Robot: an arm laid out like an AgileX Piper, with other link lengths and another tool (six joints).
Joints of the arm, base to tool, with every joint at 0 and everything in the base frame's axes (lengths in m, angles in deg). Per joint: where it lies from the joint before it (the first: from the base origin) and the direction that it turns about. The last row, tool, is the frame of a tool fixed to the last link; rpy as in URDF.
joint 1: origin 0 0 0.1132 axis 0 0 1
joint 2: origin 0 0 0 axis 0 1 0
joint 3: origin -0.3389 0 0.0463 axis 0 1 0
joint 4: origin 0.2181 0 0.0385 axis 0.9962 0 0.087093
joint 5: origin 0 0 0 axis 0 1 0
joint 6: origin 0.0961 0 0.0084 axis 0.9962 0 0.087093
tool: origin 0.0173 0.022 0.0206 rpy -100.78 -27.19 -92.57
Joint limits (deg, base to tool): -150..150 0..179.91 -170..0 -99.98..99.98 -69.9..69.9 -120..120
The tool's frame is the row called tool.
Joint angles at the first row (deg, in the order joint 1, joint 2, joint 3, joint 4, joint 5, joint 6):
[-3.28 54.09 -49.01 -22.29 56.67 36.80]
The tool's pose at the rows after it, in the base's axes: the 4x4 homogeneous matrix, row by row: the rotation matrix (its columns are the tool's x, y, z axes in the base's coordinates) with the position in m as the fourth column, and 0 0 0 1 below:
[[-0.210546 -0.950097 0.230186 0.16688], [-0.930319 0.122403 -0.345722 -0.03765], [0.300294 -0.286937 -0.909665 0.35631], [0 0 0 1]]
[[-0.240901 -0.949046 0.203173 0.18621], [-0.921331 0.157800 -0.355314 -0.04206], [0.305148 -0.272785 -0.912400 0.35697], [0 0 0 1]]
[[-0.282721 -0.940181 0.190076 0.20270], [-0.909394 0.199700 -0.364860 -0.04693], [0.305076 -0.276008 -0.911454 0.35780], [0 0 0 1]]
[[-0.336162 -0.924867 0.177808 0.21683], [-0.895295 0.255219 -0.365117 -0.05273], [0.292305 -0.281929 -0.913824 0.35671], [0 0 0 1]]
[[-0.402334 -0.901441 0.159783 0.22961], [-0.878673 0.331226 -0.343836 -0.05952], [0.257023 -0.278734 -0.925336 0.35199], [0 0 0 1]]
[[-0.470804 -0.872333 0.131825 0.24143], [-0.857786 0.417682 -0.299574 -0.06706], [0.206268 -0.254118 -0.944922 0.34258], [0 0 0 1]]
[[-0.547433 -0.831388 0.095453 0.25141], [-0.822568 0.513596 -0.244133 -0.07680], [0.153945 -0.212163 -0.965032 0.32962], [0 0 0 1]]
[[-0.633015 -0.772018 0.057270 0.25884], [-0.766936 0.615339 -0.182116 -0.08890], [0.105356 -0.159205 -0.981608 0.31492], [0 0 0 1]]
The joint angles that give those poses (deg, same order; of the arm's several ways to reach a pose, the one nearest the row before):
[-3.28 58.82 -51.27 -23.73 57.05 39.01]
[-3.28 62.73 -53.44 -25.25 57.15 41.79]
[-3.41 65.89 -55.24 -26.93 56.83 45.19]
[-3.99 68.65 -56.56 -28.06 56.30 48.97]
[-5.19 71.39 -57.44 -27.79 55.61 52.96]
[-6.97 74.30 -57.93 -25.89 54.86 56.33]
[-9.25 77.34 -58.09 -23.37 54.24 59.58]
[-11.92 80.37 -58.09 -20.64 53.85 63.03]

